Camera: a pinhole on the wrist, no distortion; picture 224 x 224 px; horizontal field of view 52.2 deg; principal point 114.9 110.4 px. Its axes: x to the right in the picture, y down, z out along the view. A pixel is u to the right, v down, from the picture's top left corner.
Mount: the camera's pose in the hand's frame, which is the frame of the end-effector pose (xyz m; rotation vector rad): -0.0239 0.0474 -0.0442 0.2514 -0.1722 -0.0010
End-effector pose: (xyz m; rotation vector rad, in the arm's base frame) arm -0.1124 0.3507 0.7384 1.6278 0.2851 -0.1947
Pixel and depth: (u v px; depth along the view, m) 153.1 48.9 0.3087
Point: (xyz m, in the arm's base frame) -0.1573 0.1184 0.6215
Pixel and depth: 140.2 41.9 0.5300
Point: -0.2146 -0.0685 0.4928
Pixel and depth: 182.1 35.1 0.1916
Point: -0.1247 0.2226 0.6685
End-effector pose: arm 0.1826 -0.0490 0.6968 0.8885 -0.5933 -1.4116
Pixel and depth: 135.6 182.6 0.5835
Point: -0.2367 -0.0781 1.0929
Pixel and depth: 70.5 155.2 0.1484
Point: 0.1169 0.0081 0.7968
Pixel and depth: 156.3 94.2 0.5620
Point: -0.2996 -0.1085 0.8733
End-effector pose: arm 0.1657 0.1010 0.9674 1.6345 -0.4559 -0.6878
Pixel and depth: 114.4 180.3 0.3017
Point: -0.0633 -0.0587 1.0211
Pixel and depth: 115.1 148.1 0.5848
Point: -0.2834 -0.2188 0.9432
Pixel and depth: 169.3 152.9 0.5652
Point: -0.1860 -0.3120 0.9282
